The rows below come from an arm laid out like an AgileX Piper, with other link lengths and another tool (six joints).
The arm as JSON. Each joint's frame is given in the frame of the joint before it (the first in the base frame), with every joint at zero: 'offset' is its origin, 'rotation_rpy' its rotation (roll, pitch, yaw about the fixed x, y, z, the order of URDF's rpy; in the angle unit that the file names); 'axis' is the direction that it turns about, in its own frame. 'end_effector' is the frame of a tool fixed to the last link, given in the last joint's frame.
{
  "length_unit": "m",
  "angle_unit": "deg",
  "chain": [
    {
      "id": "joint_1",
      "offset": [
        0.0,
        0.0,
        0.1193
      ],
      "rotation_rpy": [
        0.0,
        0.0,
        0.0
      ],
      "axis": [
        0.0,
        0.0,
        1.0
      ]
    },
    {
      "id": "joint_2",
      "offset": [
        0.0,
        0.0,
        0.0
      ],
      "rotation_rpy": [
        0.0,
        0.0,
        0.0
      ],
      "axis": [
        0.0,
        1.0,
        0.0
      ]
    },
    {
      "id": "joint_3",
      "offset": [
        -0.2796,
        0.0,
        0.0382
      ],
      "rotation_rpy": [
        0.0,
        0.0,
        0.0
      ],
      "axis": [
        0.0,
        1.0,
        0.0
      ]
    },
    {
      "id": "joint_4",
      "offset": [
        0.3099,
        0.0,
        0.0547
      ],
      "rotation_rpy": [
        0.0,
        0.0,
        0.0
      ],
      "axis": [
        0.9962,
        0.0,
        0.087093
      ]
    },
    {
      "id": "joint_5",
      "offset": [
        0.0,
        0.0,
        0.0
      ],
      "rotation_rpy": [
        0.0,
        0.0,
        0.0
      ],
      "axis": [
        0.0,
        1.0,
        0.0
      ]
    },
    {
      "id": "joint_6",
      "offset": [
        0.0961,
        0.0,
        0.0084
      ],
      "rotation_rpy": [
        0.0,
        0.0,
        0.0
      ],
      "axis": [
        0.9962,
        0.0,
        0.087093
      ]
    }
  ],
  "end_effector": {
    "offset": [
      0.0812,
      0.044,
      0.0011
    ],
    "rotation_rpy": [
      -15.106,
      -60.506,
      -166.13
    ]
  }
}
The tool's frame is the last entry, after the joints.
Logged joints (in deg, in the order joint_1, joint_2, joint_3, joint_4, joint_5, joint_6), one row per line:
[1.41, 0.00, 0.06, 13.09, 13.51, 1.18]
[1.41, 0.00, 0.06, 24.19, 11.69, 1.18]
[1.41, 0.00, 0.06, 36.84, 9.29, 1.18]
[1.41, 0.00, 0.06, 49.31, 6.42, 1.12]
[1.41, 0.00, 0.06, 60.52, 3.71, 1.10]
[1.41, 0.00, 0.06, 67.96, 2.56, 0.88]
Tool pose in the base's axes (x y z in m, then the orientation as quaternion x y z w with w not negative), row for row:
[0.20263, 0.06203, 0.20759, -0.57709, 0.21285, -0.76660, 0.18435]
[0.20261, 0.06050, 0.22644, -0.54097, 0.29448, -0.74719, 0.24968]
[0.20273, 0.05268, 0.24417, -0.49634, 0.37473, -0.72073, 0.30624]
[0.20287, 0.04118, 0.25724, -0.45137, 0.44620, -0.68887, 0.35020]
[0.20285, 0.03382, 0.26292, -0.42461, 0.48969, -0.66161, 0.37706]
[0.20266, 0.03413, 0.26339, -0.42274, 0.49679, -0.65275, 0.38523]
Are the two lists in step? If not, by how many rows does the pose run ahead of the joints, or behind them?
The pose runs 1 row ahead of the joints: the pose in row i belongs to the joints in row i + 1.
